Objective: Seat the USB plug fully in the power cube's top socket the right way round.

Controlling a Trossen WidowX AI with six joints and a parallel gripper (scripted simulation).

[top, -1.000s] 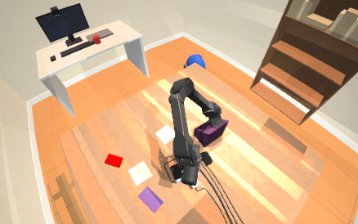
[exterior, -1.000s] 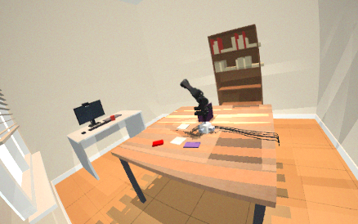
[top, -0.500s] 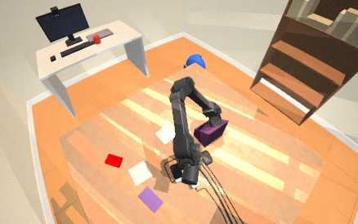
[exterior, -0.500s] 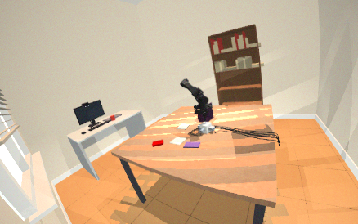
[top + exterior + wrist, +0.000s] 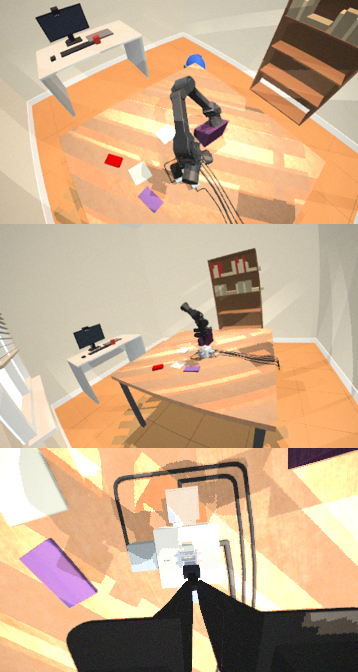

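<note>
My gripper tip is now 2 cm above the black USB plug. Also, from my gripper tip: red block (34 cm ahead, 29 cm to the right, 12 cm below); then light purple block (24 cm ahead, 1 cm to the left, 13 cm below).
</note>
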